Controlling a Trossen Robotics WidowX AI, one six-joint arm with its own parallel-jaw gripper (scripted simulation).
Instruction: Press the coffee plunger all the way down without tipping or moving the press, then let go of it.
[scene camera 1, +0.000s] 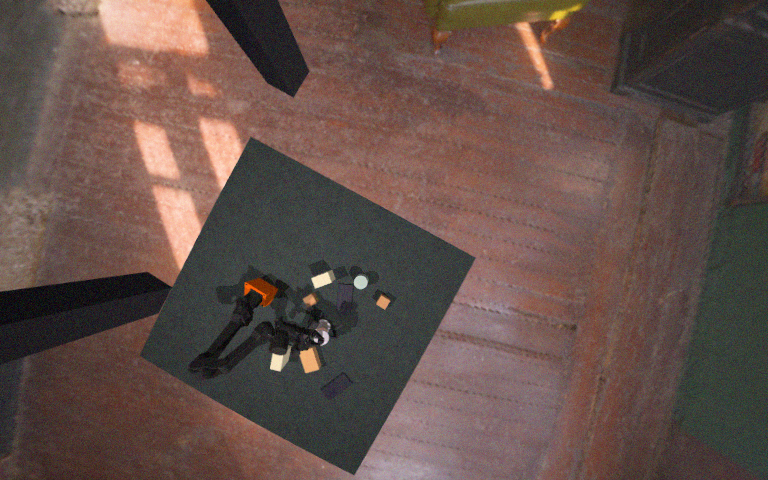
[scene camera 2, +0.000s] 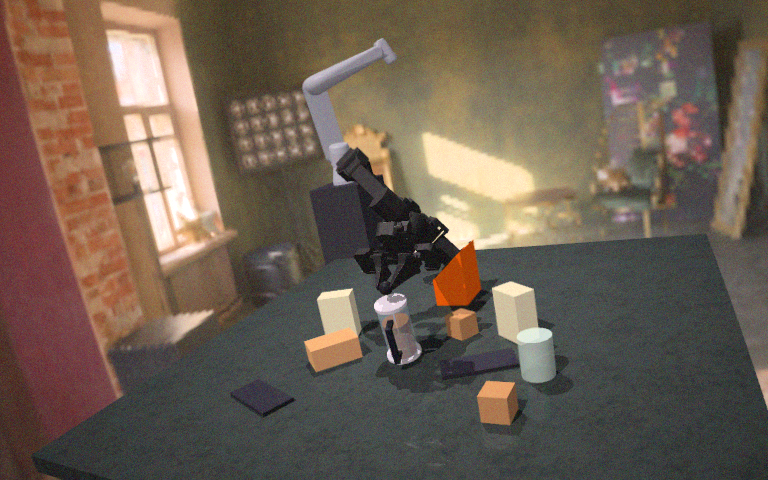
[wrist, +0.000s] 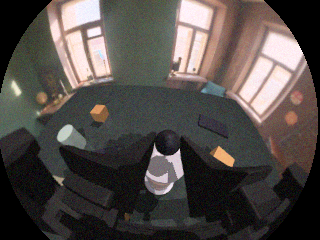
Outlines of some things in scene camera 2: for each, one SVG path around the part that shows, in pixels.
My gripper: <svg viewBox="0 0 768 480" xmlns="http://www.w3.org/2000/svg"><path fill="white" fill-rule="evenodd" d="M410 221L379 222L375 238L381 242L381 250L375 251L374 248L357 249L354 255L355 260L364 273L376 274L376 289L378 291L379 285L383 281L387 281L392 274L388 265L397 265L390 283L391 290L394 290L412 276L421 272L419 269L422 265L421 261L425 262L424 267L427 271L437 271L441 267L442 258L433 243L419 244L419 234L412 228Z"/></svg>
A coffee press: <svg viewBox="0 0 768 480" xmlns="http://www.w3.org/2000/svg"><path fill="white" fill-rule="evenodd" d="M383 281L379 285L379 291L386 296L381 297L375 302L374 309L378 315L388 348L387 357L393 364L408 364L415 361L421 355L422 348L415 336L406 297L402 294L390 294L392 292L390 282Z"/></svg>
